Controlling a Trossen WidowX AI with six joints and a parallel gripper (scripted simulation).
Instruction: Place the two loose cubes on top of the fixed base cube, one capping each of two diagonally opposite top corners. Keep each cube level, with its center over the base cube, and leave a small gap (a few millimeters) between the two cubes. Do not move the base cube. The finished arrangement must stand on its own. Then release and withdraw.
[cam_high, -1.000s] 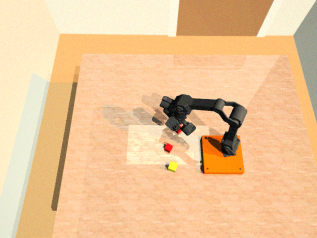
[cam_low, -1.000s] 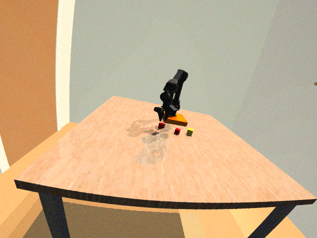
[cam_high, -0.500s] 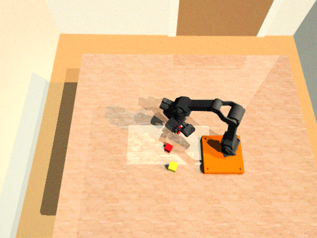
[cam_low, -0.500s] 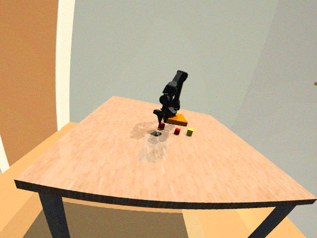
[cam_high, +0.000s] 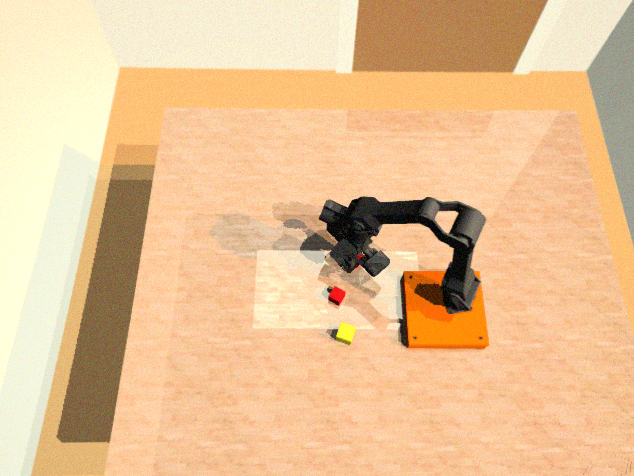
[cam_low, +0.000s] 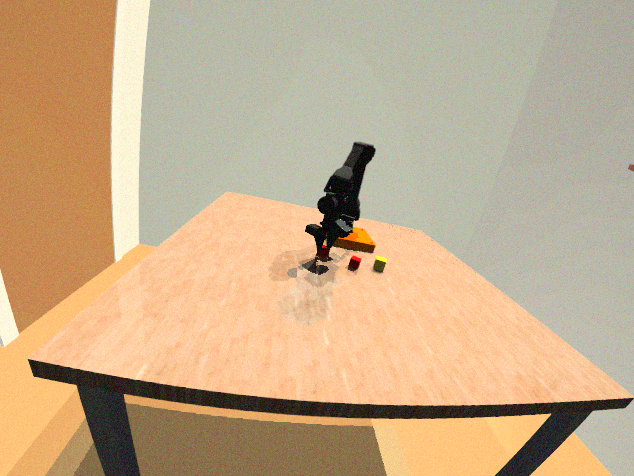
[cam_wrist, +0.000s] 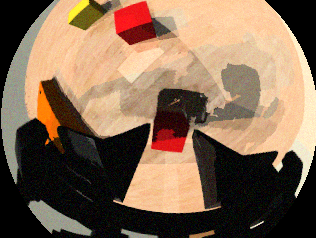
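Now: the yellow base cube 6 cm ahead of my gripper tip and 21 cm to the left of it.
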